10 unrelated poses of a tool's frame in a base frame.
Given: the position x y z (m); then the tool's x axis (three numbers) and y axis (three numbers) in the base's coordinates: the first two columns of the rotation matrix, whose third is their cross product.
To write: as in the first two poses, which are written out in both.
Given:
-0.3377 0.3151 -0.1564 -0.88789 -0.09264 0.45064 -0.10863 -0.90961 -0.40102
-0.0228 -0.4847 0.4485 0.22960 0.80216 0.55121 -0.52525 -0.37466 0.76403
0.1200 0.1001 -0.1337 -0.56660 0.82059 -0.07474 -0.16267 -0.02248 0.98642
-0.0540 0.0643 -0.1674 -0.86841 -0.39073 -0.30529 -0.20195 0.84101 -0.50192
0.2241 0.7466 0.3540 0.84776 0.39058 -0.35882 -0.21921 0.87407 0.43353
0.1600 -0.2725 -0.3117 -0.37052 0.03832 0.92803 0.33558 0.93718 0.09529
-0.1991 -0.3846 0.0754 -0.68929 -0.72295 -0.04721 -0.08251 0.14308 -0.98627
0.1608 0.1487 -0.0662 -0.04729 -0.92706 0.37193 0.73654 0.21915 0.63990
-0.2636 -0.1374 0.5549 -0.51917 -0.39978 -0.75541 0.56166 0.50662 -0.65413
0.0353 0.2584 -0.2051 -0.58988 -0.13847 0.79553 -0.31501 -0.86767 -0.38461
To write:
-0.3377 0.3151 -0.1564 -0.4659 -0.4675 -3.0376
-0.0228 -0.4847 0.4485 1.1572 -0.5838 1.2920
0.1200 0.1001 -0.1337 1.4236 0.0748 2.1751
-0.0540 0.0643 -0.1674 -2.5864 0.3102 -2.7188
0.2241 0.7466 0.3540 0.4830 0.3670 0.4317
0.1600 -0.2725 -0.3117 2.8829 -1.1891 3.0385
-0.1991 -0.3846 0.0754 -1.7299 0.0472 -2.3324
0.1608 0.1487 -0.0662 0.7606 -0.3811 -1.6218
-0.2636 -0.1374 0.5549 -1.6296 0.8563 -2.4854
0.0353 0.2584 -0.2051 -0.6877 -0.9199 -2.9110

